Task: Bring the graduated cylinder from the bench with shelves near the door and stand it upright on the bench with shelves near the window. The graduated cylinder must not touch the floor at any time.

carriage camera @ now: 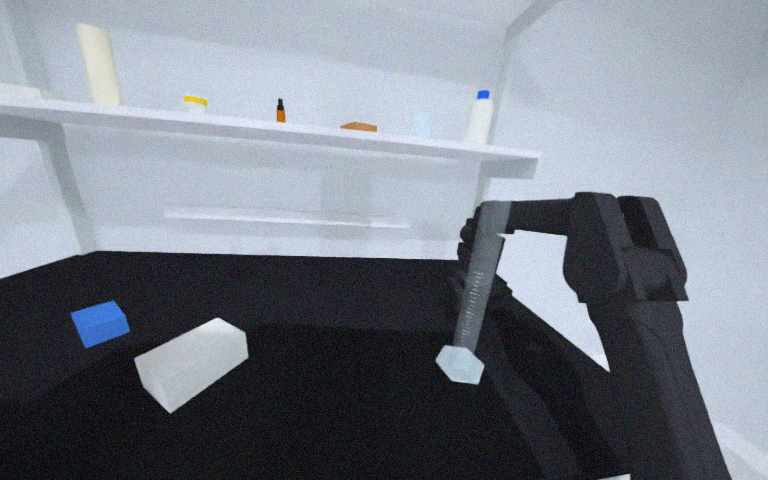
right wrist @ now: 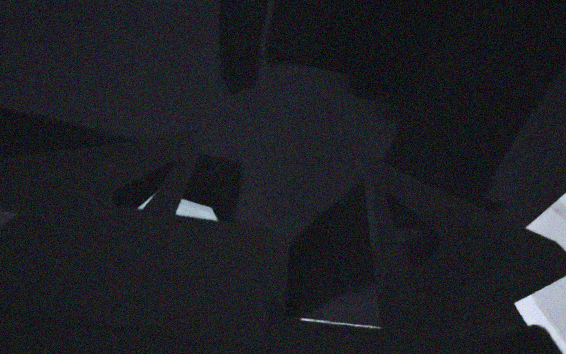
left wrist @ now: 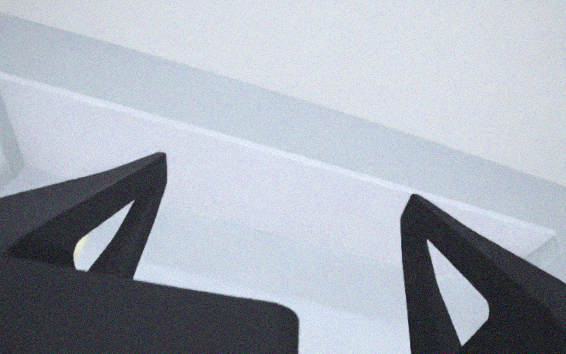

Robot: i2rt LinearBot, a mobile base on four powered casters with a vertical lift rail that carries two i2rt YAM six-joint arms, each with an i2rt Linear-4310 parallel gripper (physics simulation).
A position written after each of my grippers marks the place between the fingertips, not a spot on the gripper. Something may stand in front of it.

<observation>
my left gripper: left wrist 288, 186; not seen in the carriage camera view (out of frame); not seen in the right wrist view (out of frame)
my right gripper: carriage camera 472, 310; right wrist 284, 155; not seen in the left wrist view (out of frame)
</observation>
